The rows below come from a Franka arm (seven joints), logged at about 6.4 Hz.
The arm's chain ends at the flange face. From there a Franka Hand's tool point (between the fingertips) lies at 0.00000 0.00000 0.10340 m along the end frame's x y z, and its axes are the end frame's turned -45 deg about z.
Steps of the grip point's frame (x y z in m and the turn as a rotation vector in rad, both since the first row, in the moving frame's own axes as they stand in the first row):
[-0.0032 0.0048 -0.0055 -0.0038 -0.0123 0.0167]
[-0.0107 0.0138 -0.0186 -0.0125 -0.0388 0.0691]
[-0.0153 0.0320 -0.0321 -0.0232 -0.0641 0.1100]
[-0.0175 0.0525 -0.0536 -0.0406 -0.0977 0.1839]
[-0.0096 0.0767 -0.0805 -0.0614 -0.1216 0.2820]
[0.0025 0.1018 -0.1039 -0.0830 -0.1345 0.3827]
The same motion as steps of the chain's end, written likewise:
[0.0018 0.0045 -0.0055 -0.0114 -0.0060 0.0167]
[0.0042 0.0136 -0.0185 -0.0363 -0.0186 0.0691]
[0.0151 0.0272 -0.0319 -0.0617 -0.0289 0.1100]
[0.0298 0.0398 -0.0530 -0.0978 -0.0404 0.1839]
[0.0536 0.0485 -0.0795 -0.1294 -0.0426 0.2820]
[0.0804 0.0555 -0.1026 -0.1538 -0.0364 0.3827]

